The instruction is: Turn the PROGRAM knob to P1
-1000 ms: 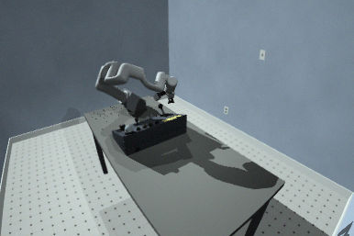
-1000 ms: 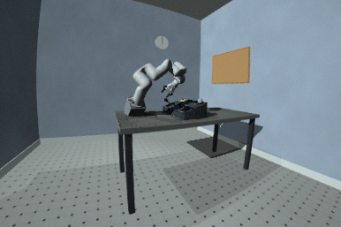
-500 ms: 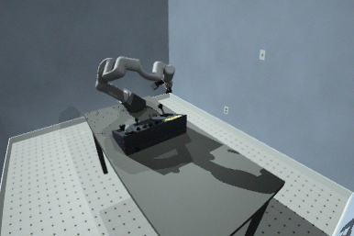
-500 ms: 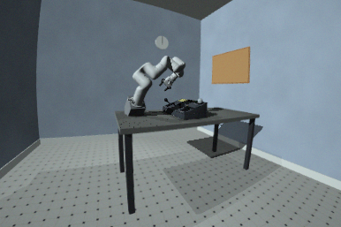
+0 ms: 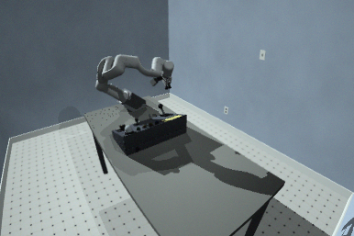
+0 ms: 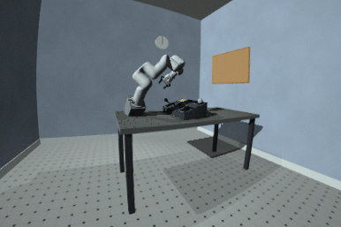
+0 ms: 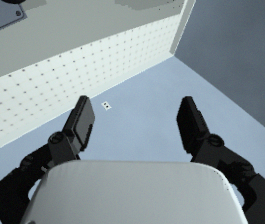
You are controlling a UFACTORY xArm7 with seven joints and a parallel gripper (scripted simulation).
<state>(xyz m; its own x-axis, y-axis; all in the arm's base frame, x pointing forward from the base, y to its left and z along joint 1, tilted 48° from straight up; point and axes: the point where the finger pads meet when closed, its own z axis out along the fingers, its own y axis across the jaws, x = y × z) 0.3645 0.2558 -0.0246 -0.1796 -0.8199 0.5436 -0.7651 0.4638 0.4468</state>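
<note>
My hand is 200 mm above the lever, 70 mm to the left of it and 60 mm short of it. Also, from my hand: check switch: 210 mm below, 190 mm to the right, 60 mm ahead; mode knob: 310 mm to the right, 200 mm below, 50 mm ahead; dark console: 260 mm to the right, 230 mm below, 90 mm ahead.
</note>
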